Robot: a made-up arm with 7 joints. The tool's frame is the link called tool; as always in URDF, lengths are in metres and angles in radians. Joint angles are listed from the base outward. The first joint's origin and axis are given. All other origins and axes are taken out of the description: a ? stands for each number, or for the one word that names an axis. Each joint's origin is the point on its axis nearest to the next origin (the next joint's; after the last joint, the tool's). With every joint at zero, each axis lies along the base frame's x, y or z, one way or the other. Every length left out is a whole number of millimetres.
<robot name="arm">
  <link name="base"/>
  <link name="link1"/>
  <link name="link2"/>
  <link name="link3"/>
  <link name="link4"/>
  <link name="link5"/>
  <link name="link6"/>
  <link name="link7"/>
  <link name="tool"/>
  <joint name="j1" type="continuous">
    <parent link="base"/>
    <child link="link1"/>
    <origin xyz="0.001 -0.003 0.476" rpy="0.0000 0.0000 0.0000"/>
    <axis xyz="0 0 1"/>
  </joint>
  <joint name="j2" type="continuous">
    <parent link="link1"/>
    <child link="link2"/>
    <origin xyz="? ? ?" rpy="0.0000 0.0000 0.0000"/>
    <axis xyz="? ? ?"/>
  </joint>
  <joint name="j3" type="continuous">
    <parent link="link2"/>
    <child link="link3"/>
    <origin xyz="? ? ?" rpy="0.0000 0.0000 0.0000"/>
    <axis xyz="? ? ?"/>
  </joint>
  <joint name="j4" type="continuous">
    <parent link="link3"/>
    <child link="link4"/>
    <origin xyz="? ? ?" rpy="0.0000 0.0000 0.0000"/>
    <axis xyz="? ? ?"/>
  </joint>
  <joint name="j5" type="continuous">
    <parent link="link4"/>
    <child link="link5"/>
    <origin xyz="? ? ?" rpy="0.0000 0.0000 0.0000"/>
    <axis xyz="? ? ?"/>
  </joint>
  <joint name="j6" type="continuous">
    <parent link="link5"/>
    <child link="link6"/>
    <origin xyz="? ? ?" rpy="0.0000 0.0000 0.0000"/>
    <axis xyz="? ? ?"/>
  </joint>
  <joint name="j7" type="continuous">
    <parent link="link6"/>
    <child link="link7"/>
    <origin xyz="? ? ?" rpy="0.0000 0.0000 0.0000"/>
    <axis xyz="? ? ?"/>
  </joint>
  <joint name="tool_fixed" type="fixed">
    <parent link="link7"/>
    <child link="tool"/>
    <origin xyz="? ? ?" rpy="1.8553 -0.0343 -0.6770"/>
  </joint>
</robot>
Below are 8 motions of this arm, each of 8 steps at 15 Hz.
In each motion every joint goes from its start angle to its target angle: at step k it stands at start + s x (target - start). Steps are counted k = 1, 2, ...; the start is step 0. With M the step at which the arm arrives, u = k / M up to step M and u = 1 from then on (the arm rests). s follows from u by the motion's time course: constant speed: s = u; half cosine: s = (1 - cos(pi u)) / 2; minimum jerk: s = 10 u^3 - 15 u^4 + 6 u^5.
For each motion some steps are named. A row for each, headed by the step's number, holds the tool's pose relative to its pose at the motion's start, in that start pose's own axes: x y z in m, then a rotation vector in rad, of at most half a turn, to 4 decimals.
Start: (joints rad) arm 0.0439 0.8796 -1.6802 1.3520 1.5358 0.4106 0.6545
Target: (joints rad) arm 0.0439 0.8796 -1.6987 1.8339 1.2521 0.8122 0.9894
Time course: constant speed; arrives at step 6
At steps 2, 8:
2: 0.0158 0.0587 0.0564 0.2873 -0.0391 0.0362
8: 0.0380 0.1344 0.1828 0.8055 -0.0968 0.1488

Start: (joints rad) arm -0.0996 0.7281 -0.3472 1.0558 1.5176 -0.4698 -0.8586
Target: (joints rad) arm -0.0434 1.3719 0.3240 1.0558 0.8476 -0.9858 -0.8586
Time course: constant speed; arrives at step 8
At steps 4, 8:
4: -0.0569 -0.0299 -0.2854 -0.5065 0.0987 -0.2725
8: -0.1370 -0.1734 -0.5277 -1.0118 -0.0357 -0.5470

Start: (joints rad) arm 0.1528 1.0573 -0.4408 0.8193 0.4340 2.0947 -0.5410
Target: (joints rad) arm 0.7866 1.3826 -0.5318 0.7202 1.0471 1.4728 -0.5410
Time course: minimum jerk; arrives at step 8
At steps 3, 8:
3: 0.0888 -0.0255 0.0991 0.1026 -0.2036 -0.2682
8: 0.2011 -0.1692 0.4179 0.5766 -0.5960 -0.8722

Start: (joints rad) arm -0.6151 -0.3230 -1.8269 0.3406 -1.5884 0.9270 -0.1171
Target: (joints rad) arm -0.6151 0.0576 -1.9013 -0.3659 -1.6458 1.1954 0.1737
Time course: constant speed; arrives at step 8
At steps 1, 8:
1: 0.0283 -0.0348 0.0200 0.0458 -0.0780 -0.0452
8: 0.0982 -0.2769 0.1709 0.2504 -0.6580 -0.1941

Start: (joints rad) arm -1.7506 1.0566 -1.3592 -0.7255 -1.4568 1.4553 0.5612
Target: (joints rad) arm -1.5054 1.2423 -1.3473 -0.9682 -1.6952 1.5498 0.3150
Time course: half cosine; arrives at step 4
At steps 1, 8:
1: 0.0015 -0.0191 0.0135 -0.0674 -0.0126 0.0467
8: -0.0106 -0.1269 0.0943 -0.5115 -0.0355 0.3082

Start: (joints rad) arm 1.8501 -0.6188 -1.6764 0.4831 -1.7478 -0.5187 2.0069
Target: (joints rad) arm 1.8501 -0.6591 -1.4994 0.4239 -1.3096 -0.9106 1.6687
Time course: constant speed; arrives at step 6
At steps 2, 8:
2: 0.0183 -0.0031 -0.0046 -0.2390 -0.1310 0.0641
8: 0.0528 -0.0202 0.0120 -0.7804 -0.3123 0.2071

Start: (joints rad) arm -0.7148 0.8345 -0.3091 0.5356 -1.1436 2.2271 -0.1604
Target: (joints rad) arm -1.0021 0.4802 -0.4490 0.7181 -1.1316 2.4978 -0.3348
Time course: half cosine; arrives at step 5
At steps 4, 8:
4: -0.1816 -0.0560 -0.2460 0.0152 0.5814 0.1343
8: -0.2064 -0.0643 -0.2623 0.0183 0.6400 0.1442

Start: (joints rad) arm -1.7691 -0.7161 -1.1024 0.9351 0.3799 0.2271 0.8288
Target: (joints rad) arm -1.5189 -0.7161 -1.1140 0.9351 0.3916 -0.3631 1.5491
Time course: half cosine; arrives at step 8
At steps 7, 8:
7: -0.0340 -0.1700 0.0039 0.1911 -0.5689 -0.3209
8: -0.0352 -0.1769 0.0056 0.2025 -0.5934 -0.3246

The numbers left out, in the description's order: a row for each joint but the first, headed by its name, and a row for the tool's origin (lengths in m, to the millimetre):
j2: xyz -0.003 -0.061 0.000, axis 0 -1 0
j3: xyz -0.002 0.000 0.412, axis 0 0 1
j4: xyz 0.025 0.084 0.000, axis 0 1 0
j5: xyz -0.056 0.000 0.369, axis 0 0 1
j6: xyz 0.010 -0.094 0.000, axis 0 -1 0
j7: xyz 0.020 0.000 0.136, axis 1 0 0
tool: xyz 0.000 0.001 0.009

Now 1 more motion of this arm.
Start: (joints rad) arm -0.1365 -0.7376 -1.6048 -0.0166 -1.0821 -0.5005 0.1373
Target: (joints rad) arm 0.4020 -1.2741 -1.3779 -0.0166 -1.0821 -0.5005 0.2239
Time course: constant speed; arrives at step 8
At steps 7, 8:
7: -0.1342 -0.1759 0.4535 0.2826 0.6448 0.2671
8: -0.1272 -0.2166 0.5212 0.3322 0.7272 0.3070

